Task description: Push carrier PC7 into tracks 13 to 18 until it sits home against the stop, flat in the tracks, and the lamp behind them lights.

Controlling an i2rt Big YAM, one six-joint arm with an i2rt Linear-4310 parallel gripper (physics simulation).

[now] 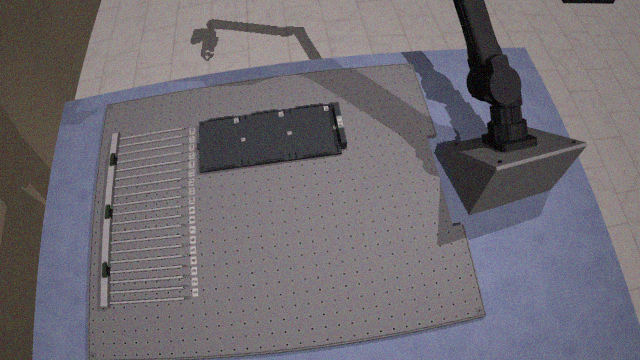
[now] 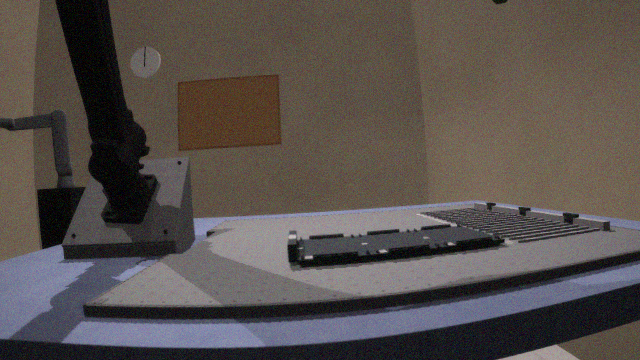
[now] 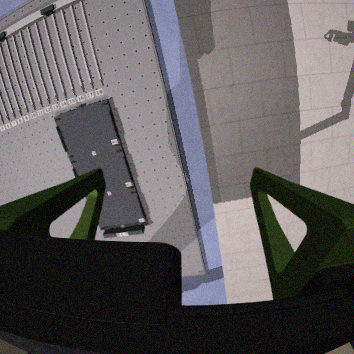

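Where they show: gripper, fingertip midpoint: (image 3: 177, 175); arm's base at its link origin: (image 1: 508, 143) (image 2: 131, 199).
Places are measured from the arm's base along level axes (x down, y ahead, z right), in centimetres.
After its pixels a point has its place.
Carrier PC7, a long dark slab (image 1: 265, 145) {x 8.2, y 50.0, z 13.9 cm} (image 2: 385, 245) {x 8.1, y 47.0, z 18.5 cm} (image 3: 100, 170), lies flat on the board, its front end just short of the numbered labels at the high-numbered end of the tracks. A raised dark end plate (image 1: 339, 125) {x 6.2, y 33.6, z 14.6 cm} (image 2: 293, 246) {x 6.5, y 33.3, z 21.1 cm} (image 3: 123, 231) {x 6.5, y 33.8, z 16.2 cm} stands at its rear end. The tracks (image 1: 147, 206) {x 9.2, y 77.8, z 4.4 cm} (image 2: 535, 231) (image 3: 70, 61) {x 9.2, y 74.7, z 18.0 cm} are thin parallel rails running to the stop, a pale bar (image 1: 108, 195) {x 7.6, y 87.1, z 7.9 cm} (image 2: 606, 225) {x 8.3, y 86.3, z 24.9 cm}. Small dark green pieces (image 1: 108, 211) {x 7.1, y 86.7, z 3.6 cm} (image 2: 524, 211) {x 8.2, y 86.7, z 4.1 cm} (image 3: 47, 9) {x 7.0, y 86.2, z 17.5 cm} sit on the stop; no lit lamp shows. My gripper (image 3: 177, 175) {x -22.1, y 57.9, z 37.9 cm} is open and empty, high above the board's edge.
The perforated board (image 1: 320, 260) {x 9.2, y 43.0, z -13.6 cm} (image 2: 310, 285) {x 9.2, y 34.8, z 29.3 cm} (image 3: 150, 125) {x 9.2, y 56.8, z 30.4 cm} lies on a blue table (image 1: 550, 280) {x 10.5, y -4.0, z -28.6 cm} (image 2: 175, 340) {x 10.5, y 22.4, z 37.7 cm}. The arm's wedge-shaped base (image 1: 505, 180) {x -2.9, y 6.0, z -9.5 cm} (image 2: 175, 210) {x 2.5, y 10.2, z 1.6 cm} stands beside the board's edge, behind the carrier's rear end. The arm's shadow crosses the board.
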